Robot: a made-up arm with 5 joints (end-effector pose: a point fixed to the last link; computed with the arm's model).
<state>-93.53 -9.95 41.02 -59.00 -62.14</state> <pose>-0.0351 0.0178 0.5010 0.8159 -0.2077 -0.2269 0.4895</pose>
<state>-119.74 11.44 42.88 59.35 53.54</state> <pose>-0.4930 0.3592 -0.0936 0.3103 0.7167 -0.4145 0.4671</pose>
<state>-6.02 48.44 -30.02 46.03 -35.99</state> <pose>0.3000 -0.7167 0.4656 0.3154 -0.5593 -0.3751 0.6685</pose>
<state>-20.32 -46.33 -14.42 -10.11 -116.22</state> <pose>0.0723 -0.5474 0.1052 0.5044 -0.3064 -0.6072 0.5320</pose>
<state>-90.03 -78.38 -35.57 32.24 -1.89</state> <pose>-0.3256 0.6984 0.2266 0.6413 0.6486 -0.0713 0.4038</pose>
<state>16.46 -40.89 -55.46 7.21 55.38</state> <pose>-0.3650 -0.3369 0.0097 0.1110 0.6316 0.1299 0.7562</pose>
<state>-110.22 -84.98 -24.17 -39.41 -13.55</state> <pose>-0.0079 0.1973 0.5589 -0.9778 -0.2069 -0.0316 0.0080</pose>
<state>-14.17 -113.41 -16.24 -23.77 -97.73</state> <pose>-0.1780 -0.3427 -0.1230 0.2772 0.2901 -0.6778 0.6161</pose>
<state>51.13 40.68 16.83 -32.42 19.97</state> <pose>0.1397 -0.4309 0.4205 -0.5267 -0.1138 0.4514 0.7113</pose>
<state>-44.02 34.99 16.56 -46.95 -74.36</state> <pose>-0.1848 -0.1994 0.5410 0.5734 -0.5948 -0.0908 0.5561</pose>
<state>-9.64 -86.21 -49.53 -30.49 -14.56</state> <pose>-0.1395 -0.0703 0.1402 0.5994 0.4479 -0.2896 0.5969</pose>
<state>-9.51 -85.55 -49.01 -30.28 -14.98</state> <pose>-0.1387 -0.0720 0.1378 0.5968 0.4452 -0.2879 0.6023</pose>
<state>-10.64 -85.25 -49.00 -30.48 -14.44</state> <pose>-0.1386 -0.0640 0.1421 0.6061 0.4445 -0.2811 0.5967</pose>
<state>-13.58 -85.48 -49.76 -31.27 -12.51</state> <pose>-0.1393 -0.0432 0.1568 0.6323 0.4458 -0.2666 0.5747</pose>
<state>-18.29 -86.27 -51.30 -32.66 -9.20</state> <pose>-0.1394 -0.0133 0.1839 0.6738 0.4463 -0.2437 0.5361</pose>
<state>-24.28 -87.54 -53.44 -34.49 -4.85</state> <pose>-0.1378 0.0181 0.2219 0.7239 0.4423 -0.2137 0.4845</pose>
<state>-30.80 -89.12 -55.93 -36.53 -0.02</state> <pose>-0.1340 0.0429 0.2657 0.7744 0.4312 -0.1803 0.4265</pose>
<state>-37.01 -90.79 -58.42 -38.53 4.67</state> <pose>-0.1295 0.0576 0.3082 0.8182 0.4141 -0.1483 0.3702</pose>
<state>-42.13 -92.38 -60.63 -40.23 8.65</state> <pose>-0.1254 0.0633 0.3427 0.8509 0.3957 -0.1226 0.3230</pose>
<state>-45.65 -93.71 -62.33 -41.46 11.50</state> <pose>-0.1223 0.0639 0.3658 0.8716 0.3811 -0.1060 0.2895</pose>
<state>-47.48 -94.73 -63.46 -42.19 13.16</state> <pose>-0.1204 0.0625 0.3779 0.8819 0.3734 -0.0984 0.2703</pose>
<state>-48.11 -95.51 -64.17 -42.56 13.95</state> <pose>-0.1191 0.0609 0.3825 0.8857 0.3714 -0.0972 0.2611</pose>
